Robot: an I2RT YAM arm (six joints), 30 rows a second.
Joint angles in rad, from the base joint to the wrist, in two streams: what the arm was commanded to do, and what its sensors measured. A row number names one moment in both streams.
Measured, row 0: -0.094, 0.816, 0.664, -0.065, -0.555, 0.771
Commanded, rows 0 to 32: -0.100, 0.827, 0.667, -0.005, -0.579, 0.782; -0.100, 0.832, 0.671, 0.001, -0.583, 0.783; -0.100, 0.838, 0.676, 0.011, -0.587, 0.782; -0.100, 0.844, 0.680, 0.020, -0.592, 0.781; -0.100, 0.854, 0.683, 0.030, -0.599, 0.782; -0.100, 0.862, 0.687, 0.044, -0.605, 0.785; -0.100, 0.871, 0.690, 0.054, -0.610, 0.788; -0.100, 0.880, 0.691, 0.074, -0.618, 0.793; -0.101, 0.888, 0.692, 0.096, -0.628, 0.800; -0.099, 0.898, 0.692, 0.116, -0.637, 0.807; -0.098, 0.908, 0.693, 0.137, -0.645, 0.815; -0.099, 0.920, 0.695, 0.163, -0.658, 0.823; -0.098, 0.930, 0.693, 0.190, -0.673, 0.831; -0.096, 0.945, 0.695, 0.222, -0.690, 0.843; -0.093, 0.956, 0.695, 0.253, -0.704, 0.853; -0.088, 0.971, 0.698, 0.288, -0.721, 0.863; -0.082, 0.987, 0.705, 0.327, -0.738, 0.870; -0.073, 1.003, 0.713, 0.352, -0.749, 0.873; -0.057, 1.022, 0.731, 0.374, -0.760, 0.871; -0.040, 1.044, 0.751, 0.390, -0.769, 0.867; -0.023, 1.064, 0.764, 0.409, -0.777, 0.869; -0.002, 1.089, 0.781, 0.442, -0.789, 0.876; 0.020, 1.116, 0.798, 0.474, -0.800, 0.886; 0.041, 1.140, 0.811, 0.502, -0.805, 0.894; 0.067, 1.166, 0.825, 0.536, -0.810, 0.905; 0.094, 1.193, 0.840, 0.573, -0.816, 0.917; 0.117, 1.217, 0.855, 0.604, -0.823, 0.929; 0.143, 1.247, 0.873, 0.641, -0.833, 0.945; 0.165, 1.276, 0.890, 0.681, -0.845, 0.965; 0.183, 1.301, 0.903, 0.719, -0.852, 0.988; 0.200, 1.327, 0.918, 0.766, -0.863, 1.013; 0.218, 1.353, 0.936, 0.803, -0.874, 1.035; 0.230, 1.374, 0.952, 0.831, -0.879, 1.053
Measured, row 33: 0.200, 1.339, 0.908, 0.656, -0.830, 0.966
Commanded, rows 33 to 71: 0.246, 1.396, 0.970, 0.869, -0.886, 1.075; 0.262, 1.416, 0.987, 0.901, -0.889, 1.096; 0.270, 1.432, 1.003, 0.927, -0.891, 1.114; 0.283, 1.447, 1.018, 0.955, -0.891, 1.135; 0.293, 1.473, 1.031, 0.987, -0.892, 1.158; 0.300, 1.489, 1.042, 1.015, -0.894, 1.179; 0.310, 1.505, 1.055, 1.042, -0.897, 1.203; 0.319, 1.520, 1.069, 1.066, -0.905, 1.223; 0.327, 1.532, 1.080, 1.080, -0.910, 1.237; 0.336, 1.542, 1.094, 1.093, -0.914, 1.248; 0.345, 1.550, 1.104, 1.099, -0.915, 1.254; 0.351, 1.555, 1.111, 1.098, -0.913, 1.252; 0.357, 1.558, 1.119, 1.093, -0.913, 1.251; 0.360, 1.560, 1.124, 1.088, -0.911, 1.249; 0.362, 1.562, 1.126, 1.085, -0.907, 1.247; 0.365, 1.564, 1.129, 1.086, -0.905, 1.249; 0.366, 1.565, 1.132, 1.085, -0.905, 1.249; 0.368, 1.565, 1.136, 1.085, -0.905, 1.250; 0.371, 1.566, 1.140, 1.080, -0.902, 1.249; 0.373, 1.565, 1.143, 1.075, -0.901, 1.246; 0.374, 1.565, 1.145, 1.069, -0.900, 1.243; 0.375, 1.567, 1.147, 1.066, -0.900, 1.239; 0.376, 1.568, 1.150, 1.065, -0.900, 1.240; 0.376, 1.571, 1.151, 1.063, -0.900, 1.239; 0.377, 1.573, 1.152, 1.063, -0.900, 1.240; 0.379, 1.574, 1.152, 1.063, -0.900, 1.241; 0.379, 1.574, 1.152, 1.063, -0.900, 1.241; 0.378, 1.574, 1.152, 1.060, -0.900, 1.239; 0.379, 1.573, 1.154, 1.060, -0.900, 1.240; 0.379, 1.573, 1.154, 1.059, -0.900, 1.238; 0.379, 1.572, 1.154, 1.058, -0.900, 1.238; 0.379, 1.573, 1.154, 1.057, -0.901, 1.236; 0.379, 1.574, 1.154, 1.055, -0.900, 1.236; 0.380, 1.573, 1.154, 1.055, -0.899, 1.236; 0.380, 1.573, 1.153, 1.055, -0.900, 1.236; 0.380, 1.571, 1.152, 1.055, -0.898, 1.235; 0.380, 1.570, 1.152, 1.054, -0.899, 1.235; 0.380, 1.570, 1.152, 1.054, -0.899, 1.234; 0.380, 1.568, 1.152, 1.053, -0.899, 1.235
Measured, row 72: 0.376, 1.565, 1.121, 1.028, -0.896, 1.224
